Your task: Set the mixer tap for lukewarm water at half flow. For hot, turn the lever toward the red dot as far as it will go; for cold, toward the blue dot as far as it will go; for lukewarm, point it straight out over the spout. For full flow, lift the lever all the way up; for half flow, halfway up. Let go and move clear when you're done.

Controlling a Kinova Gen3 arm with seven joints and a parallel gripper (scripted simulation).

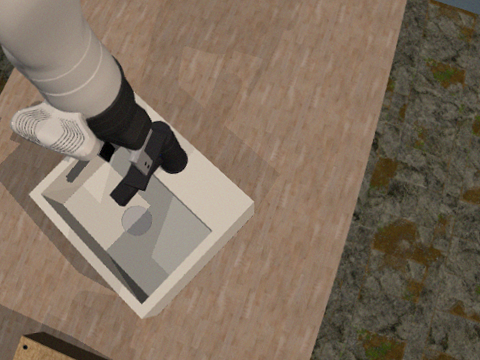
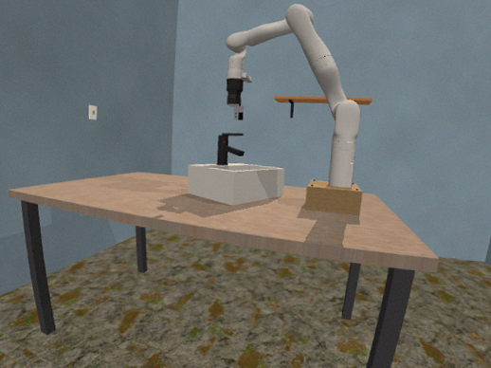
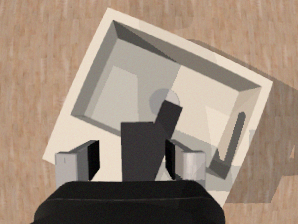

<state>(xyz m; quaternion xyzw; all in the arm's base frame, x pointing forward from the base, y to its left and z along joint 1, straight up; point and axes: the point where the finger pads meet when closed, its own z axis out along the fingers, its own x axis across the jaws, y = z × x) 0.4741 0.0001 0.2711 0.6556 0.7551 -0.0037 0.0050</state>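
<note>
The lever is 20 mm ahead of my hand, 10 mm to the left of it and 90 mm below it. The rest, counted from my hand: white sink basin (40 mm behind, 40 mm to the left, 320 mm below); black mixer tap (40 mm ahead, 20 mm to the left, 130 mm below).
</note>
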